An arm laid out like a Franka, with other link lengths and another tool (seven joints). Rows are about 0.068 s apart.
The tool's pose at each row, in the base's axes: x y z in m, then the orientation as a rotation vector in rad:
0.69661, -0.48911, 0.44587, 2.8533, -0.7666, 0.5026
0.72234, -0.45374, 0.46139, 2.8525, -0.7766, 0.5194
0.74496, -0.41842, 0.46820, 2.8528, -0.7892, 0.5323
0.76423, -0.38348, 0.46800, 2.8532, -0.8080, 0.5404
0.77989, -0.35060, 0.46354, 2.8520, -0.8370, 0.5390
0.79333, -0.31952, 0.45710, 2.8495, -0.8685, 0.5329
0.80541, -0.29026, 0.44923, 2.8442, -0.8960, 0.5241
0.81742, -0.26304, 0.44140, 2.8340, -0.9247, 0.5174
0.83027, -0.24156, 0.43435, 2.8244, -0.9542, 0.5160
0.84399, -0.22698, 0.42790, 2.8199, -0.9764, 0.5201
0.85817, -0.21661, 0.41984, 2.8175, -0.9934, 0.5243
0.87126, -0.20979, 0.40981, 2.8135, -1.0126, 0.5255
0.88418, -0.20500, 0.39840, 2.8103, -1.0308, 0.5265
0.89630, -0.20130, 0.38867, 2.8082, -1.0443, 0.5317
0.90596, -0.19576, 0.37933, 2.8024, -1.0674, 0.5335
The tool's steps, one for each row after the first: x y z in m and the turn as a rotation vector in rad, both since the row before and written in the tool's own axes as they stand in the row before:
0.01016, -0.04268, -0.01514, 0.0059, 0.0091, 0.0080
0.00430, -0.04159, -0.00758, 0.0061, 0.0061, 0.0094
-0.00114, -0.03985, -0.00171, 0.0054, 0.0025, 0.0132
-0.00511, -0.03629, 0.00180, 0.0022, -0.0036, 0.0194
-0.00738, -0.03349, 0.00345, 0.0000, -0.0062, 0.0207
-0.00868, -0.03107, 0.00481, -0.0037, -0.0063, 0.0180
-0.00816, -0.02922, 0.00512, -0.0069, -0.0035, 0.0192
-0.00462, -0.02495, 0.00567, -0.0040, -0.0009, 0.0201
-0.00035, -0.01992, 0.00675, 0.0014, 0.0011, 0.0153
0.00155, -0.01687, 0.00931, 0.0025, 0.0010, 0.0117
0.00193, -0.01338, 0.01165, 0.0005, -0.0004, 0.0131
0.00236, -0.01170, 0.01332, 0.0010, -0.0007, 0.0124
0.00292, -0.01041, 0.01177, 0.0027, 0.0018, 0.0094
0.00008, -0.01021, 0.01034, 0.0002, 0.0000, 0.0158

